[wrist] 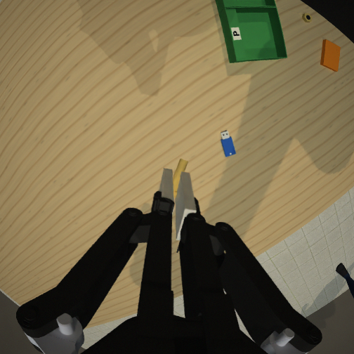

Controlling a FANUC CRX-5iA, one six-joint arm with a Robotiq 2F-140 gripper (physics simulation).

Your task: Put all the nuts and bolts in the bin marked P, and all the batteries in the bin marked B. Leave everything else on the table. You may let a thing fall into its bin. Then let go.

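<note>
My gripper [173,183] is shut on a brass-coloured bolt [182,166]. The shaft end sticks out past the fingertips; the rest is partly hidden between the fingers. The green bin marked P [255,36] is at the top right, with its white label facing the view, and it looks empty. The gripper is well below and to the left of it in the view. A small brass nut [307,18] lies on the table right of the bin. The bin marked B and a battery do not show.
A blue USB stick [228,146] lies right of the fingertips, between them and the bin. An orange block [330,55] lies at the far right. Part of another green compartment shows at the top edge. The wooden table [75,130] ends at the lower right, above a tiled floor [305,250].
</note>
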